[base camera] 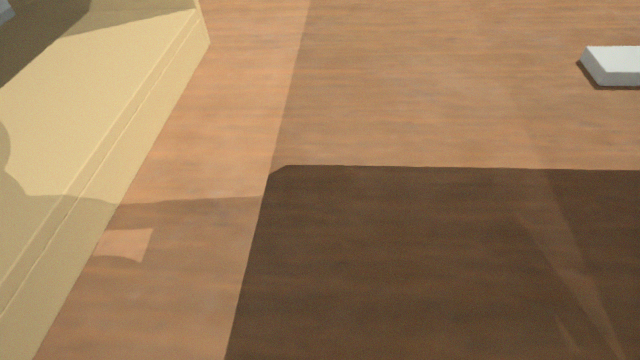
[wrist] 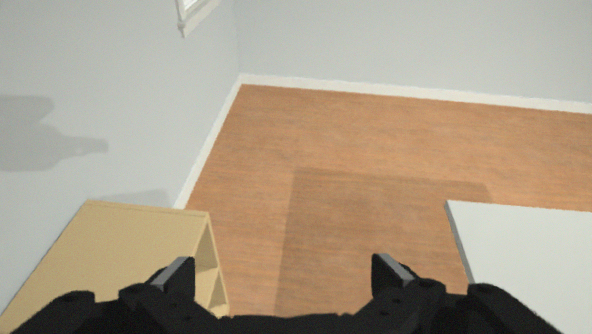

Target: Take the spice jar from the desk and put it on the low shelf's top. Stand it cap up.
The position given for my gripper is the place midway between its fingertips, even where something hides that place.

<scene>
I see my gripper [wrist: 284,274], a low shelf [base camera: 92,92] and a white desk [wrist: 531,253].
The low shelf is seen too in the wrist view [wrist: 107,246].
</scene>
